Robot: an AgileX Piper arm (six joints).
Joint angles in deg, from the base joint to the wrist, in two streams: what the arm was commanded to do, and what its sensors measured. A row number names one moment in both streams.
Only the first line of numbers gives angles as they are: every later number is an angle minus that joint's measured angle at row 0.
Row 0, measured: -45.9, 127.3, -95.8, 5.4, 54.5, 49.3
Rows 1 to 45, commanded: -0.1, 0.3, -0.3, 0.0, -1.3, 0.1; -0.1, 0.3, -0.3, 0.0, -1.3, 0.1; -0.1, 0.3, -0.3, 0.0, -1.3, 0.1; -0.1, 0.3, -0.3, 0.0, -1.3, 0.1; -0.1, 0.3, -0.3, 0.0, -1.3, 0.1; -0.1, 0.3, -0.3, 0.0, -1.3, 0.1; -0.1, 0.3, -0.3, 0.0, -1.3, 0.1; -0.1, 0.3, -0.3, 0.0, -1.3, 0.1; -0.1, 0.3, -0.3, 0.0, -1.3, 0.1; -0.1, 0.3, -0.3, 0.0, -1.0, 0.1; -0.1, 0.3, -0.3, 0.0, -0.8, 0.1; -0.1, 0.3, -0.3, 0.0, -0.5, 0.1; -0.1, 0.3, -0.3, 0.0, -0.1, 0.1; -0.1, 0.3, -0.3, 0.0, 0.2, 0.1; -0.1, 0.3, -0.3, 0.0, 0.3, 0.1; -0.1, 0.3, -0.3, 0.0, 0.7, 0.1; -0.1, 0.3, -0.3, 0.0, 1.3, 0.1; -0.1, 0.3, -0.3, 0.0, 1.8, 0.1; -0.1, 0.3, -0.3, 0.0, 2.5, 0.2; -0.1, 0.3, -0.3, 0.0, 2.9, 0.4; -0.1, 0.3, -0.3, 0.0, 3.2, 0.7; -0.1, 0.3, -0.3, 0.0, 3.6, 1.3; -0.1, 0.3, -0.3, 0.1, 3.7, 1.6; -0.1, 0.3, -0.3, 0.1, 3.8, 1.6; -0.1, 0.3, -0.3, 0.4, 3.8, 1.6; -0.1, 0.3, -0.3, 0.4, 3.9, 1.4; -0.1, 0.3, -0.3, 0.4, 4.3, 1.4; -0.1, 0.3, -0.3, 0.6, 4.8, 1.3; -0.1, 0.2, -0.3, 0.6, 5.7, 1.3; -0.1, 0.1, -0.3, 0.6, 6.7, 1.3; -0.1, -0.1, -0.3, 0.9, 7.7, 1.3; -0.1, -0.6, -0.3, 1.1, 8.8, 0.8; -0.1, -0.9, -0.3, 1.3, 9.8, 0.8; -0.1, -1.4, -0.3, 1.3, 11.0, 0.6; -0.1, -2.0, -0.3, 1.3, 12.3, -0.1; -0.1, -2.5, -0.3, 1.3, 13.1, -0.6; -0.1, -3.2, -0.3, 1.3, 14.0, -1.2; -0.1, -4.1, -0.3, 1.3, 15.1, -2.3; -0.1, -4.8, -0.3, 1.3, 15.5, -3.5; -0.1, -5.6, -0.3, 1.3, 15.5, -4.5; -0.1, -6.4, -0.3, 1.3, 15.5, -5.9; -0.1, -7.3, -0.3, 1.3, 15.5, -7.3; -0.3, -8.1, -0.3, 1.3, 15.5, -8.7; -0.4, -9.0, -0.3, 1.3, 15.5, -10.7; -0.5, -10.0, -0.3, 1.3, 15.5, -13.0
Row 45, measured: 0.0, -6.4, -0.1, 1.0, 14.8, -6.4
